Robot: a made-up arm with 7 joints. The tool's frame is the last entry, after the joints.
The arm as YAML. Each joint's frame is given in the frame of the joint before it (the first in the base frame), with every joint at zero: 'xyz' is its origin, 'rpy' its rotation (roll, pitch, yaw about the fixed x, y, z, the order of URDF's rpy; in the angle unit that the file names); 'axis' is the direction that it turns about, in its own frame. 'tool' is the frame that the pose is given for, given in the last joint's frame.
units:
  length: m
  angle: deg
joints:
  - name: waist
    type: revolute
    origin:
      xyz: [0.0, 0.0, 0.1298]
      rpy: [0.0, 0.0, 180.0]
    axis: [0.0, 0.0, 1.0]
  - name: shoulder
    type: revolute
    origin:
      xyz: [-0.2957, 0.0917, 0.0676]
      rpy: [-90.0, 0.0, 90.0]
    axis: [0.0, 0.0, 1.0]
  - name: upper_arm
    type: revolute
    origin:
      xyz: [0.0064, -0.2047, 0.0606]
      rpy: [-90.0, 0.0, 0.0]
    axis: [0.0, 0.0, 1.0]
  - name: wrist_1
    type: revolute
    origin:
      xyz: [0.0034, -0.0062, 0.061]
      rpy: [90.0, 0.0, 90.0]
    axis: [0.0, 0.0, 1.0]
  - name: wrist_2
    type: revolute
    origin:
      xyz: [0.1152, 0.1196, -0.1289]
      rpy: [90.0, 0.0, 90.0]
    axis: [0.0, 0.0, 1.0]
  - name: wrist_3
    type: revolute
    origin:
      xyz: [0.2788, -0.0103, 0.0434]
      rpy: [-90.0, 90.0, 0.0]
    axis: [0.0, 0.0, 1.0]
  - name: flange
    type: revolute
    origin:
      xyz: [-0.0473, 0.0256, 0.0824]
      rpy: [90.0, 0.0, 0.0]
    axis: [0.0, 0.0, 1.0]
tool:
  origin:
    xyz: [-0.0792, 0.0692, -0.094]
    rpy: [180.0, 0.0, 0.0]
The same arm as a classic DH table. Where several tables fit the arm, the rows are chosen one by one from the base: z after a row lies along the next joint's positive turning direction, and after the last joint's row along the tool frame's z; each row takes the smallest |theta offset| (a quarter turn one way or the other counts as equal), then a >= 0, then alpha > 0; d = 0 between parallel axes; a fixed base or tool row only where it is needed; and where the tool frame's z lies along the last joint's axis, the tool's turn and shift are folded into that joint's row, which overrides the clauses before.
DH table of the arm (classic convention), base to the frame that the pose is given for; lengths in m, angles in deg. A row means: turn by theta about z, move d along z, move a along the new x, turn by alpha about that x. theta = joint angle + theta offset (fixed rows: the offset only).
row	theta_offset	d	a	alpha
waist	-90	0.1974	0.0917	-90
shoulder	0	0.3563	0.0064	-90
upper_arm	-90	-0.1437	0.0062	-90
wrist_1	-90	-0.1255	0.1196	90
wrist_2	0	0.1586	0.2788	-90
wrist_3	-90	0.0721	0.0473	-90
flange	-41.14	0	0.1052	180
tool (fixed)	138.86	0.1196	0	0

